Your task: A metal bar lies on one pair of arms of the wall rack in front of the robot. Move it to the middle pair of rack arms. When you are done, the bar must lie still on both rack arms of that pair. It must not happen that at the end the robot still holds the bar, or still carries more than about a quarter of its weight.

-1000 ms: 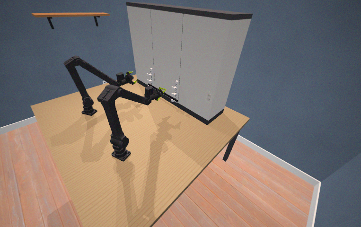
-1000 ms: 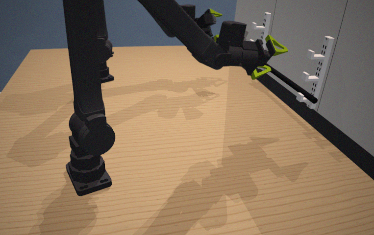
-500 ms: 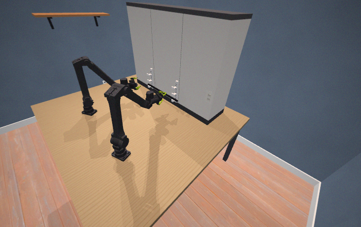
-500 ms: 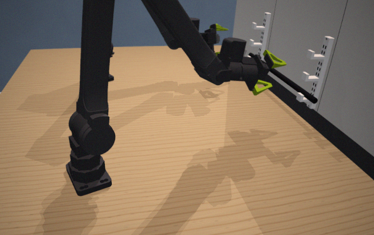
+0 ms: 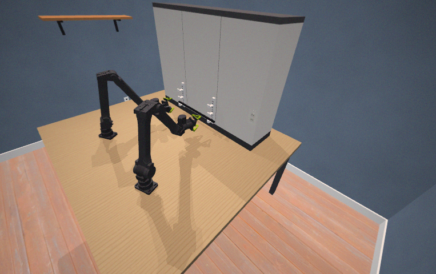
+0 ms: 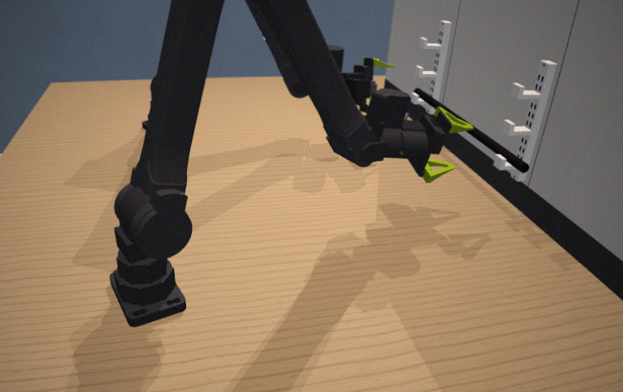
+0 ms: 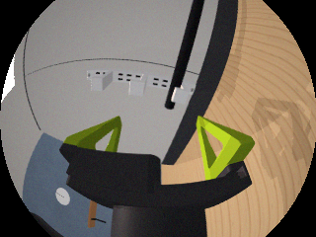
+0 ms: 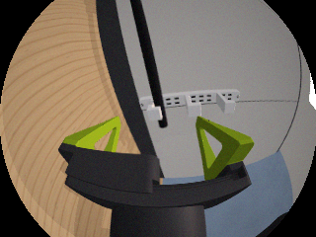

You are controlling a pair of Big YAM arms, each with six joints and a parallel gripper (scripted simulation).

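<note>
Now: left hand 210 mm to the left of the metal bar, 110 mm short of it and 30 mm above it. Round my left hand: black base strip: 230 mm to the right, 150 mm ahead, 120 mm below; grey wall panel: 300 mm ahead, 300 mm above, 230 mm to the right.
My right gripper is now 17 cm to the right of the metal bar, 10 cm short of it and 2 cm above it. From my right hand the other things lie so: black base strip (15 cm to the left, 14 cm ahead, 10 cm below); grey wall panel (32 cm above, 29 cm ahead, 15 cm to the left).
</note>
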